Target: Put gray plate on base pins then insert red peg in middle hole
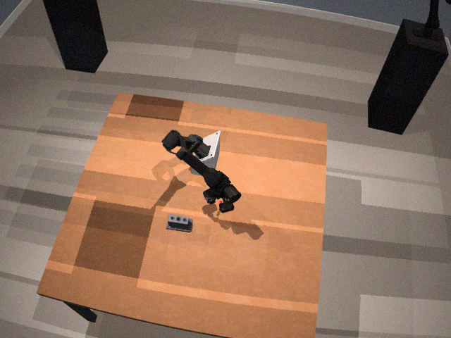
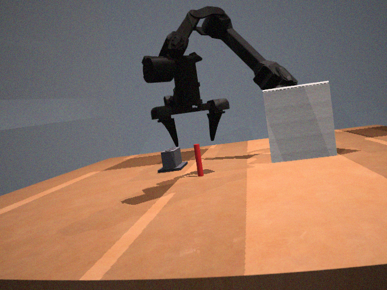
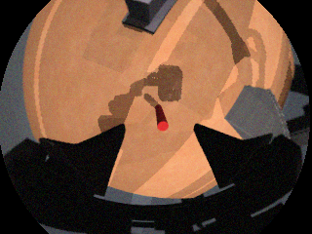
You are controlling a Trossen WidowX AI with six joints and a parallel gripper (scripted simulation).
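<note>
Now: gripper tip 4 cm above the red peg. From my gripper tip the other things lie so: gray plate: 18 cm to the right, 13 cm ahead, 4 cm below; dark base: 18 cm to the right, 12 cm ahead, 7 cm below.
</note>
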